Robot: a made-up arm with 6 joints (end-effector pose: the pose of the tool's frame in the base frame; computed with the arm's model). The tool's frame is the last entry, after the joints. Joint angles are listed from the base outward.
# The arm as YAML. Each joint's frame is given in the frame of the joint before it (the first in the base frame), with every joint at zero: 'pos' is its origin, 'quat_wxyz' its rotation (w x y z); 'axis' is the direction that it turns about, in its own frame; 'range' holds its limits. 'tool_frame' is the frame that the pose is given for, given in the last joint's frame.
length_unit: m
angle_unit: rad
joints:
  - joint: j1
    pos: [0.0, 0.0, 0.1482]
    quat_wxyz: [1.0, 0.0, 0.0, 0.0]
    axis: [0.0, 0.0, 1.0]
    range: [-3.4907, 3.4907]
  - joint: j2
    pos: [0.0, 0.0, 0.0]
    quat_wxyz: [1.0, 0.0, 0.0, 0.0]
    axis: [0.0, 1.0, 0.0]
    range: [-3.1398, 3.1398]
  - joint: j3
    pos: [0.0, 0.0, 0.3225]
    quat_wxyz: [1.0, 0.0, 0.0, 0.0]
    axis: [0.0, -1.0, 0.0]
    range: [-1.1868, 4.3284]
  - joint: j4
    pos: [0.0, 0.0, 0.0]
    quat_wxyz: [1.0, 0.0, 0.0, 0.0]
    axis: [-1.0, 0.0, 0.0]
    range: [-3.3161, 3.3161]
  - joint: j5
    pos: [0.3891, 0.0, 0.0]
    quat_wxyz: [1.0, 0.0, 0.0, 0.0]
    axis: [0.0, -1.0, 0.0]
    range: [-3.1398, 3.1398]
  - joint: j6
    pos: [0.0, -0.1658, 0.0]
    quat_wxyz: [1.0, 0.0, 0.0, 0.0]
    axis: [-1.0, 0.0, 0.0]
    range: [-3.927, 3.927]
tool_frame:
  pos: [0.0, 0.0, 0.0]
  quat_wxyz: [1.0, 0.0, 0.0, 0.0]
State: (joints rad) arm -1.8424 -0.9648 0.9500 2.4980 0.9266 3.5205
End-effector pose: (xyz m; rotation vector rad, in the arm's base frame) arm 0.2592 0.4364 0.6646 -1.0463 -0.4821 -1.1810
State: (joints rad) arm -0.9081 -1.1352 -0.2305 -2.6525 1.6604 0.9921
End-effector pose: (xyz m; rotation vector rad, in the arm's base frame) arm 0.1211 0.0827 0.5421 1.8167 -0.9888 -1.6224
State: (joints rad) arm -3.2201 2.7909 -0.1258 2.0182 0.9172 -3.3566
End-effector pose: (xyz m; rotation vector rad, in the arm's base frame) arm 0.2288 -0.0900 -0.3872 -1.7585 0.6824 -0.8086
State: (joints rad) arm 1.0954 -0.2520 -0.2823 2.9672 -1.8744 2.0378
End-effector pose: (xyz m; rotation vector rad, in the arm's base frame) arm -0.0036 0.3498 0.4775 1.8642 -1.1615 1.5322
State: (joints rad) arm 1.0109 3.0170 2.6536 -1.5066 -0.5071 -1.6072
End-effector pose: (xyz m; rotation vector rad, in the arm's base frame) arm 0.1922 0.2866 -0.4648 2.1472 2.0477 -0.5422
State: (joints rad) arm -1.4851 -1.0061 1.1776 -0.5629 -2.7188 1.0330
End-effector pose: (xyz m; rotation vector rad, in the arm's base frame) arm -0.1760 0.4103 0.6900 -0.8540 1.1867 -0.5949
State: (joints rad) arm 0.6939 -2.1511 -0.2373 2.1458 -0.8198 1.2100
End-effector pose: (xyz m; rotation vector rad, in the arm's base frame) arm -0.4663 -0.2707 0.2910 -1.0907 0.3358 -1.7313
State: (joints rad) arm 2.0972 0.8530 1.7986 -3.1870 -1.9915 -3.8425
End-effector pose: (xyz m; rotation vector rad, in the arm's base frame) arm -0.3766 0.3184 0.6802 -2.2953 1.1521 -0.6621
